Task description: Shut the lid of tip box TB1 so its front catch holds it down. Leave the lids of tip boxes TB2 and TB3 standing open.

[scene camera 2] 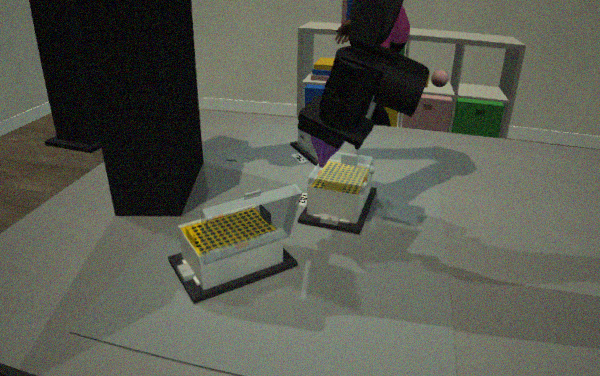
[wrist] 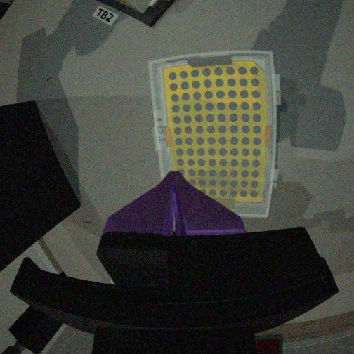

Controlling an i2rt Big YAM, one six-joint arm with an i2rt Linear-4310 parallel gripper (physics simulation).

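Frame: origin at the arm's base, x back, y left, z down, level; centimetres.
Where they show: gripper, fingertip midpoint: [scene camera 2: 322, 165].
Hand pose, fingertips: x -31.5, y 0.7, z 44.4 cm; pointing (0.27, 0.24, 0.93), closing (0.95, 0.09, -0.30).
After its pixels a point has its place.
Tip box TB1 [scene camera 2: 334, 202] @(x -34.7, y -2.8, z 49.0 cm) [wrist: 220, 135] has a white body on a dark base and a yellow rack with dark holes. Its clear lid [wrist: 270, 100] spans the rack; whether it is fully down is unclear, and I cannot tell the catch's state. My gripper [scene camera 2: 322, 165] @(x -31.5, y 0.7, z 44.4 cm) [wrist: 173, 178] is shut and empty, its purple tips pointing down at the box's edge, partly covering the rack in the wrist view; contact is unclear. Tip box TB3 [scene camera 2: 240, 262] @(x -26.9, y -21.4, z 49.8 cm) stands nearer the scene camera, its clear lid [scene camera 2: 287, 212] @(x -32.9, y -19.8, z 41.7 cm) raised at a slant. Tip box TB2 [scene camera 2: 306, 142] @(x -21.5, y 23.1, z 50.2 cm) is behind, mostly hidden by the gripper.
A tall black block [scene camera 2: 150, 110] @(x -6.9, y -10.2, z 34.5 cm) stands on the left of the table. In the wrist view, the TB2 label [wrist: 105, 15] and a dark base corner [wrist: 152, 21] show at the top. A white shelf unit [scene camera 2: 514, 90] with coloured bins and a person partly hidden by the arm are in the background.
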